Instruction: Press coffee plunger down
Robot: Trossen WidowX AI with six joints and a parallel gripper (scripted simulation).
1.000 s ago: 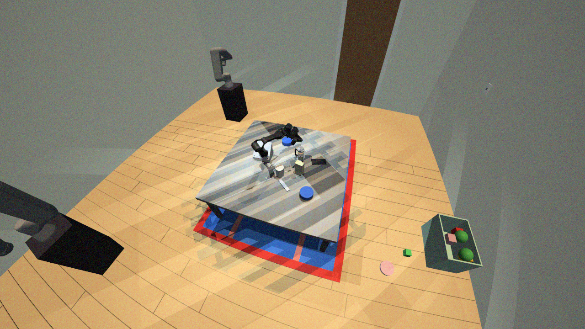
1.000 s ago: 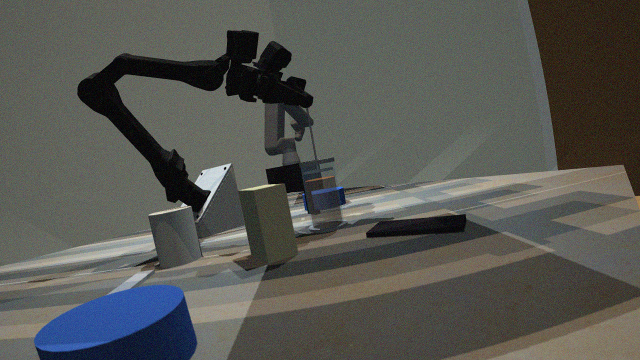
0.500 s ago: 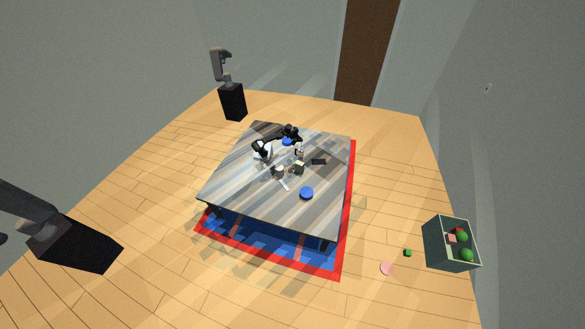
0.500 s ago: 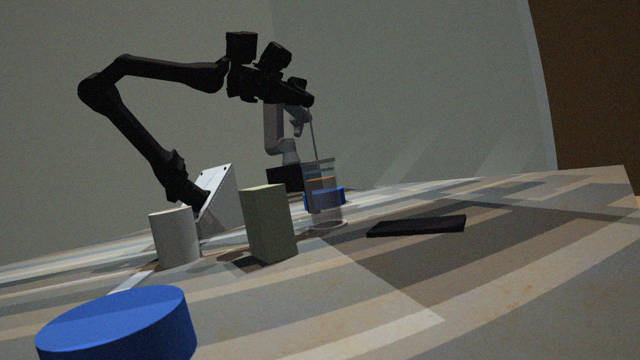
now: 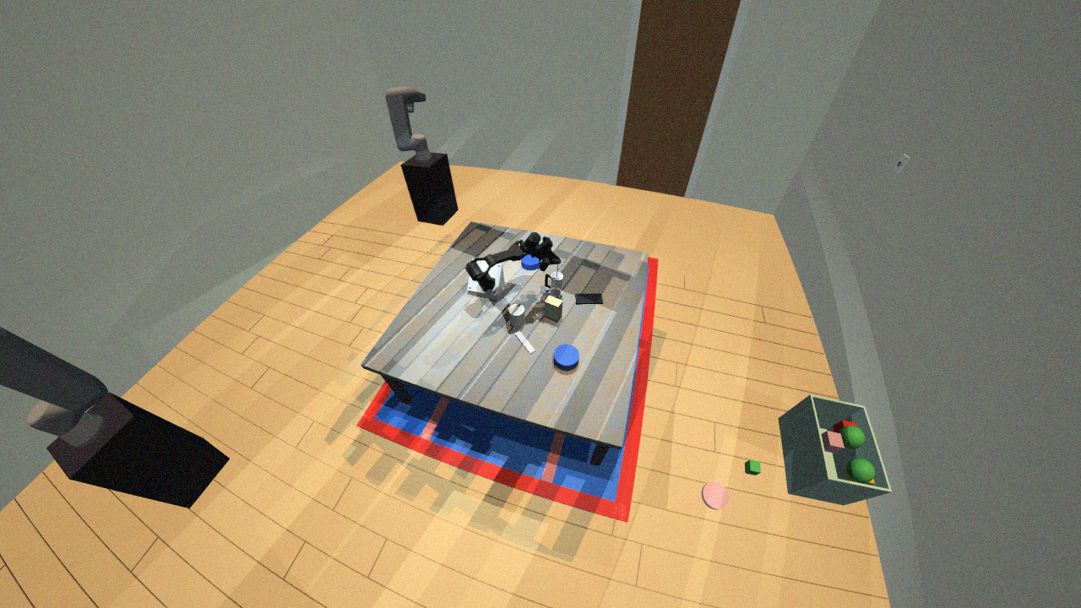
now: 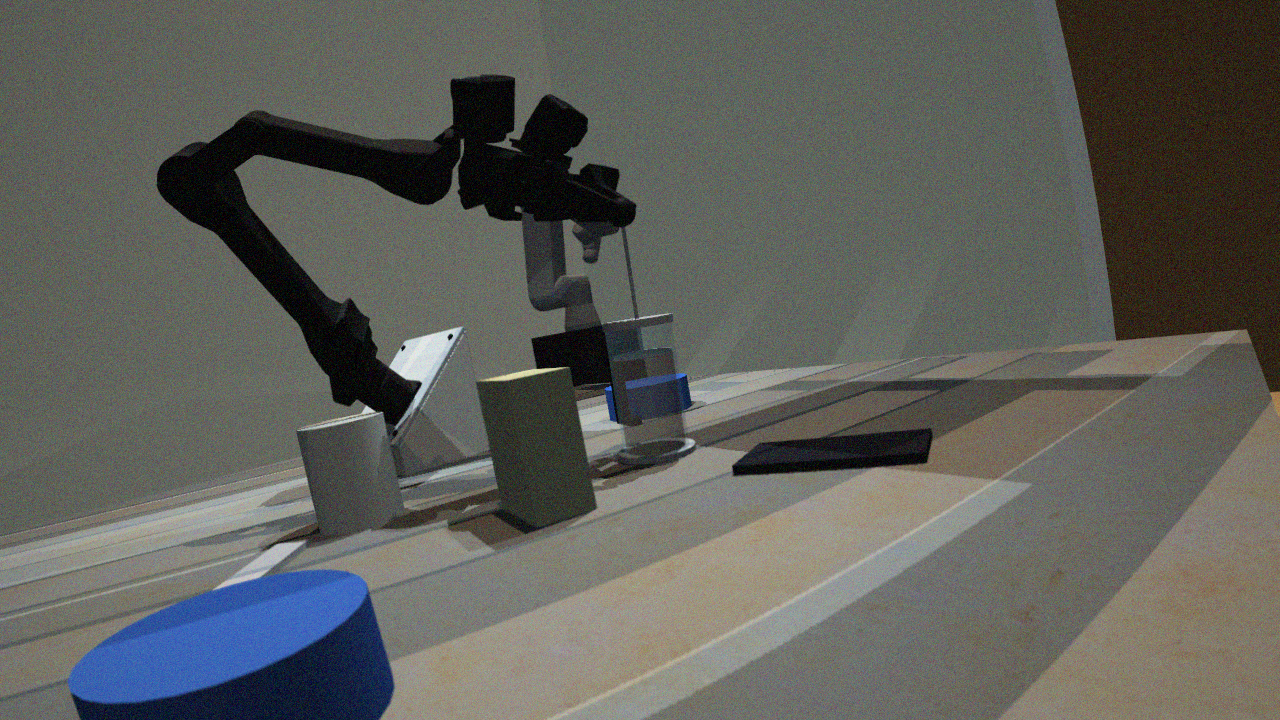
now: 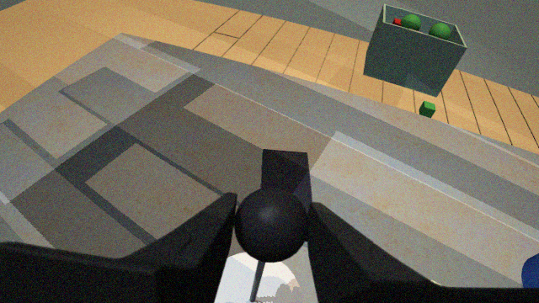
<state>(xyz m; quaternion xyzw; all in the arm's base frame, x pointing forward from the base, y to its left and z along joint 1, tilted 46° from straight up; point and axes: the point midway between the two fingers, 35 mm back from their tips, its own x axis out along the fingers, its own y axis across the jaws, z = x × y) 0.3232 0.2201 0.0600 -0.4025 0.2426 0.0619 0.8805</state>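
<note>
My gripper tip is 120 mm above the coffee press and 30 mm past it.
</note>
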